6 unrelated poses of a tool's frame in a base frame.
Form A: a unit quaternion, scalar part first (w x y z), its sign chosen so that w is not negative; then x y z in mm.
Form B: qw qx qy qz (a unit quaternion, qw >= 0); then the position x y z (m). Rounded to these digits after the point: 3 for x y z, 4 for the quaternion.
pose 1, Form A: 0.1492 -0.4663 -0.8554 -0.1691 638 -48 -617
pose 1, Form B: 0.1492 -0.4663 -0.8554 -0.1691 0.638 -0.048 -0.617
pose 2, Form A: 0.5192 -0.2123 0.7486 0.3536 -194 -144 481
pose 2, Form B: 0.5192 -0.2123 0.7486 0.3536 -0.194 -0.144 0.481
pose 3, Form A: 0.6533 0.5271 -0.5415 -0.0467 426 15 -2
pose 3, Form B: 0.6533 0.5271 -0.5415 -0.0467 0.426 0.015 -0.002
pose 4, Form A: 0.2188 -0.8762 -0.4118 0.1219 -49 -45 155
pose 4, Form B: 0.2188 -0.8762 -0.4118 0.1219 -0.049 -0.045 0.155
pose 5, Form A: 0.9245 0.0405 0.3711 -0.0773 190 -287 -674
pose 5, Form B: 0.9245 0.0405 0.3711 -0.0773 0.190 -0.287 -0.674
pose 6, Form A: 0.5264 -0.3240 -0.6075 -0.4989 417 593 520
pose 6, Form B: 0.5264 -0.3240 -0.6075 -0.4989 0.417 0.593 0.520
